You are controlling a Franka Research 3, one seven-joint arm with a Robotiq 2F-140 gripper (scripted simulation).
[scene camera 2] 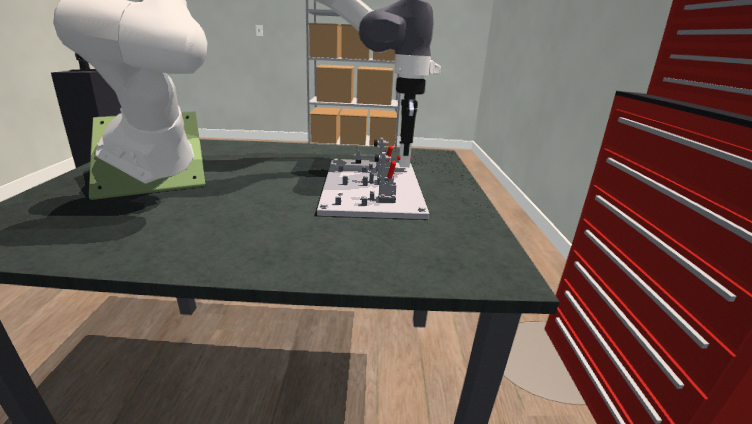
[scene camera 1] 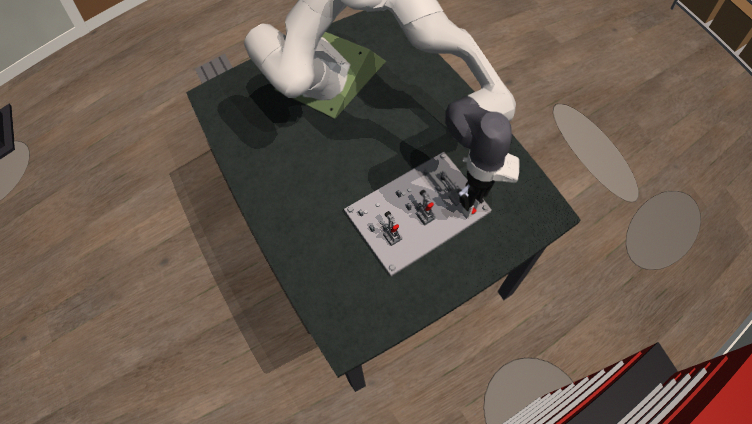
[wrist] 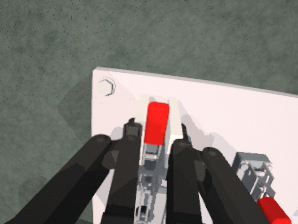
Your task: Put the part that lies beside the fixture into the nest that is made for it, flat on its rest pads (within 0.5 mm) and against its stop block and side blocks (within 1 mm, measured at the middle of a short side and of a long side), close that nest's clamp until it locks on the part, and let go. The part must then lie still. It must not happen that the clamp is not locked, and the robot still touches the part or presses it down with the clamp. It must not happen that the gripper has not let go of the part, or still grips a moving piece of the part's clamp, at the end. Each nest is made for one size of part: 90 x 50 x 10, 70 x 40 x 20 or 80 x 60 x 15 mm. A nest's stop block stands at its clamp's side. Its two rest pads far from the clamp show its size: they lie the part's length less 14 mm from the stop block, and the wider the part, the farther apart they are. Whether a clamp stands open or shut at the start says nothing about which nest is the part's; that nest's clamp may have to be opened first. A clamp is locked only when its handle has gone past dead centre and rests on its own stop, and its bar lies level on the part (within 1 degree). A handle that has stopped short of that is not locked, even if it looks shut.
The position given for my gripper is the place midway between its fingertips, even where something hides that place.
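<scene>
A light grey fixture plate (scene camera 1: 418,239) is there for me to see, and I find the light grey fixture plate again at (scene camera 2: 409,198) and at (wrist: 231,118). My own gripper (scene camera 2: 404,165) is visible too, and the wrist view shows my gripper (wrist: 157,110) as well.
</scene>
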